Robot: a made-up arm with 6 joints.
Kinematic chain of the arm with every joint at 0, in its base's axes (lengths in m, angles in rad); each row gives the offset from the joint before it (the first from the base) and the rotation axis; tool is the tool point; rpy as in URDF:
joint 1: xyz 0.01 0 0.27 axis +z
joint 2: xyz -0.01 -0.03 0 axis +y
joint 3: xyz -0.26 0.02 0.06 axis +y
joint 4: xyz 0.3 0.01 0.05 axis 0.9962 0 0.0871
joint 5: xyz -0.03 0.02 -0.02 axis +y
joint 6: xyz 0.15 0.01 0 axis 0.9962 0 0.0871
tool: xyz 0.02 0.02 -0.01 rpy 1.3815 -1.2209 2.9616
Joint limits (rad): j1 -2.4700..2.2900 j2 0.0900..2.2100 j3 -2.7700..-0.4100 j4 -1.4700..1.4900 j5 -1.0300..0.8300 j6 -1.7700..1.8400
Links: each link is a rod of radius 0.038 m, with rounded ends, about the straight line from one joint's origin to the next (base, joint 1, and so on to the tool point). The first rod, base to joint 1, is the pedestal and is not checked.
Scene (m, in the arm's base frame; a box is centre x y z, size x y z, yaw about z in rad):
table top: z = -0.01
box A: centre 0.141 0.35 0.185 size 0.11 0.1 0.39 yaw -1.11
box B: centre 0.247 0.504 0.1 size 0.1 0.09 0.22 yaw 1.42
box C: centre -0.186 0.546 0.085 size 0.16 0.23 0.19 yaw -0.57
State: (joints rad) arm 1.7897 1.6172 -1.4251 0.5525 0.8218 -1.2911
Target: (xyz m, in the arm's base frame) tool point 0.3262 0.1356 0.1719
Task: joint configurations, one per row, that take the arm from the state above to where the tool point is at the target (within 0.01 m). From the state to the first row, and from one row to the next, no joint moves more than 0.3 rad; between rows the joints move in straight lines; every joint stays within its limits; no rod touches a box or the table.
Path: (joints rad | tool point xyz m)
1: 1.6620 1.7358 -1.6941 0.4208 0.6952 -1.2446 | -0.1183 0.4646 0.4286
2: 1.5342 1.8543 -1.9631 0.2891 0.5686 -1.1982 | -0.0354 0.5287 0.4802
3: 1.4065 1.9729 -2.2320 0.1574 0.4420 -1.1517 | 0.0564 0.5625 0.5374
4: 1.2788 2.0914 -2.5010 0.0257 0.3154 -1.1053 | 0.1468 0.5634 0.5962
5: 1.1510 2.2100 -2.7700 -0.1060 0.1888 -1.0588 | 0.2256 0.5332 0.6517
6: 1.0257 2.1594 -2.5094 -0.1089 0.2957 -1.1111 | 0.3066 0.5225 0.5594
7: 0.9004 2.1088 -2.2488 -0.1117 0.4026 -1.1634 | 0.3706 0.4773 0.4628
8: 0.7752 2.0582 -1.9882 -0.1145 0.5094 -1.2157 | 0.4079 0.4051 0.3693
9: 0.6499 2.0077 -1.7276 -0.1174 0.6163 -1.2680 | 0.4131 0.3162 0.2860
10: 0.5246 1.9571 -1.4670 -0.1202 0.7231 -1.3202 | 0.3848 0.2225 0.2187
11: 0.3993 1.9065 -1.2064 -0.1231 0.8300 -1.3725 | 0.3262 0.1356 0.1719

